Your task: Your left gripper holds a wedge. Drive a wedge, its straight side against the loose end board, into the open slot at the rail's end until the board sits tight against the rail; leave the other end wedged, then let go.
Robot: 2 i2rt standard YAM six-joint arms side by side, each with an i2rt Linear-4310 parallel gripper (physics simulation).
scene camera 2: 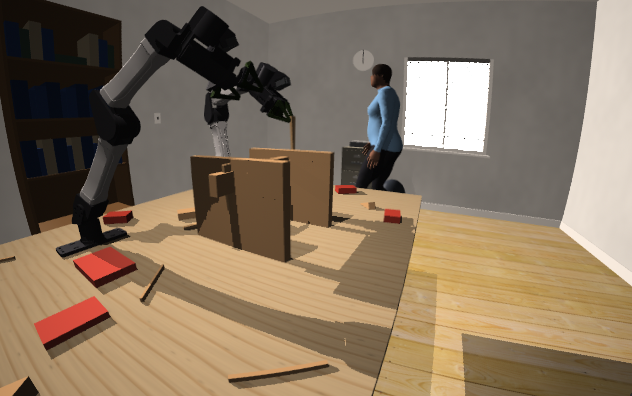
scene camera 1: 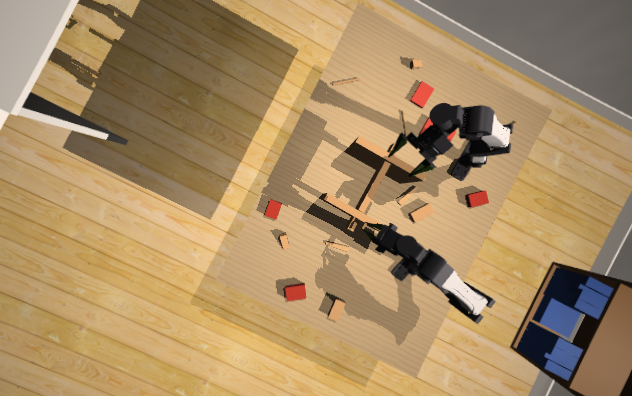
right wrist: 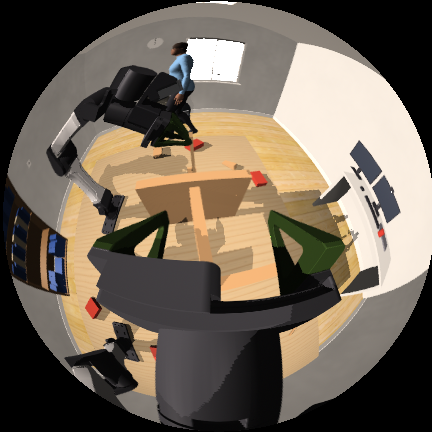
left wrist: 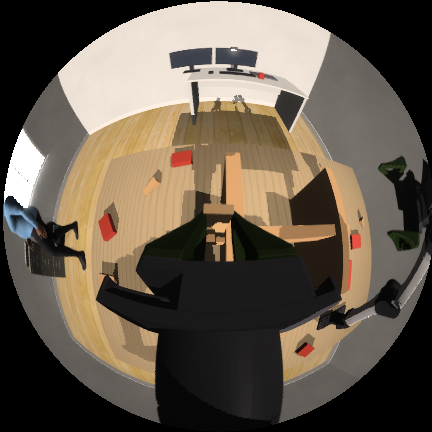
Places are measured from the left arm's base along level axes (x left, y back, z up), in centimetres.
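Where they show: left gripper, fingertip midpoint: (scene camera 2: 291,121) (scene camera 1: 363,225) (right wrist: 189,140) (left wrist: 218,216); right gripper, fingertip midpoint: (scene camera 2: 250,94) (scene camera 1: 398,166) (right wrist: 217,215) (left wrist: 386,196); left arm's base, origin of the base link: (right wrist: 112,214); right arm's base, origin of the base link: (scene camera 2: 93,242) (scene camera 1: 465,160) (right wrist: 125,342) (left wrist: 331,316).
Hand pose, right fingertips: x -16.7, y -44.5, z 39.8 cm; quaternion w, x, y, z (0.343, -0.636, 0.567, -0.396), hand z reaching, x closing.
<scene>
Things, the pixels of their top centre, and the offset from my right fingertips. "*": a spot on its surface instead.
- loose end board, middle of its top: (left wrist: 235,231) (right wrist: 192,176) (scene camera 2: 288,149) (scene camera 1: 360,215) dy +5.3, dx +18.9, dz -16.1 cm
- rail, middle of its top: (left wrist: 299,231) (right wrist: 200,227) (scene camera 1: 374,186) dy +2.2, dx +6.2, dz -18.1 cm
- small wedge, surface spot: (scene camera 2: 226,167) * dy -2.1, dx -9.0, dz -18.0 cm
The wedge (scene camera 2: 292,132) (left wrist: 218,209) (right wrist: 192,155) is upright in my left gripper (scene camera 1: 367,227) (scene camera 2: 290,119) (left wrist: 218,216) (right wrist: 189,140), which is shut on it beside the outer face of the loose end board (scene camera 1: 345,205) (scene camera 2: 311,185) (left wrist: 233,175) (right wrist: 165,200). The rail (scene camera 1: 374,186) (left wrist: 305,232) (right wrist: 200,227) joins this board to the other end board (scene camera 1: 372,148) (scene camera 2: 260,210) (right wrist: 250,277). A small wedge (scene camera 2: 226,167) shows in that far tenon. The wedge's lower tip and its fit to the slot are unclear. My right gripper (scene camera 1: 400,165) (left wrist: 386,196) (right wrist: 217,215) is open above the far board.
Red blocks (scene camera 1: 272,209) (scene camera 1: 295,292) (scene camera 1: 477,199) (scene camera 2: 71,322) lie around the assembly. Wooden blocks (scene camera 1: 421,212) (scene camera 1: 336,309) and thin sticks (scene camera 2: 278,372) (scene camera 2: 152,283) also lie on the table. A person (scene camera 2: 384,120) stands beyond it.
</scene>
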